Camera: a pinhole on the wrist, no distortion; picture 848 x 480 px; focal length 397.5 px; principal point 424.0 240.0 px. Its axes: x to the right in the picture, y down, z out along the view. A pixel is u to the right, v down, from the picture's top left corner.
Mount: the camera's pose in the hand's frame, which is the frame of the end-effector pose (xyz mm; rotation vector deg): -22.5 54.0 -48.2 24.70 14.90 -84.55
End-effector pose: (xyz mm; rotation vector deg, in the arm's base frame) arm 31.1 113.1 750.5 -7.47 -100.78 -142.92
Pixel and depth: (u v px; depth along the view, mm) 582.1 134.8 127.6
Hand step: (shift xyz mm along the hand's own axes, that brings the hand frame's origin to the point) -63.3 -48.2 40.6
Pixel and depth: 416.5 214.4 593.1
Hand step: -115.8 -193.9 483.9
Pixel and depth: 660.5 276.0 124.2
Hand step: -16.3 -65.8 33.1
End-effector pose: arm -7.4 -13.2 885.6 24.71 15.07 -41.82
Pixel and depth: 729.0 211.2 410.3
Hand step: -62.2 -408.2 182.3
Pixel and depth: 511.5 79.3 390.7
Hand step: -207.6 -198.6 246.6
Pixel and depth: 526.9 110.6 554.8
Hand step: -240.1 -322.4 366.6
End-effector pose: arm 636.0 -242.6 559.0 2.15 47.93 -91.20
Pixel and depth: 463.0 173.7 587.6
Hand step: -168.7 -255.9 442.5
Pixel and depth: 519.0 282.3 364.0
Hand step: -9.9 -180.3 245.9
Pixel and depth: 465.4 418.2 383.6
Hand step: 116.3 -141.2 299.6
